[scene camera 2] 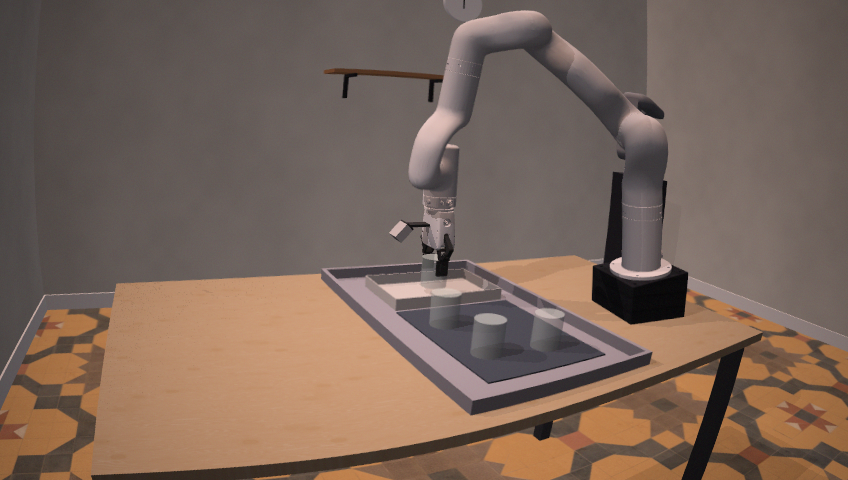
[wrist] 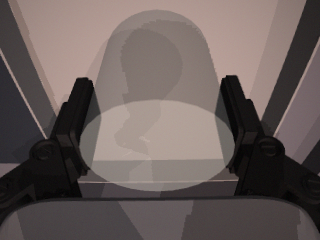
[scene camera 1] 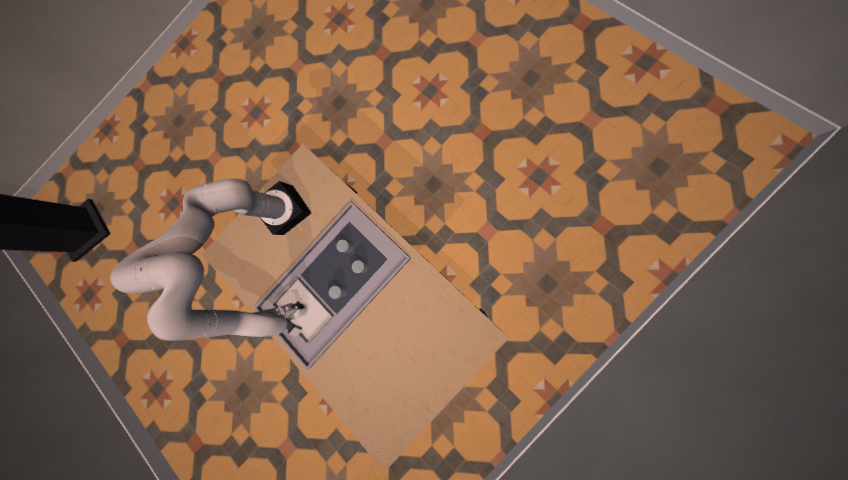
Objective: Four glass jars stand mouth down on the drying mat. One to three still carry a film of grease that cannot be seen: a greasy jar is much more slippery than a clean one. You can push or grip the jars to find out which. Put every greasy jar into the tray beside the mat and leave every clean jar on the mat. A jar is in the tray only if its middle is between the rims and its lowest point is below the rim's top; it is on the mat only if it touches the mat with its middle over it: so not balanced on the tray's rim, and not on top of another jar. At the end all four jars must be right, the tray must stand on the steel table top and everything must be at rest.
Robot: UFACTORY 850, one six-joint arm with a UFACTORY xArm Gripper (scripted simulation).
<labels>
A pale tray shows in scene camera 2, in the wrist view [267,52] and in scene camera 1. One and the same spot on the pale tray: [scene camera 2: 400,285] is [scene camera 1: 301,326].
</labels>
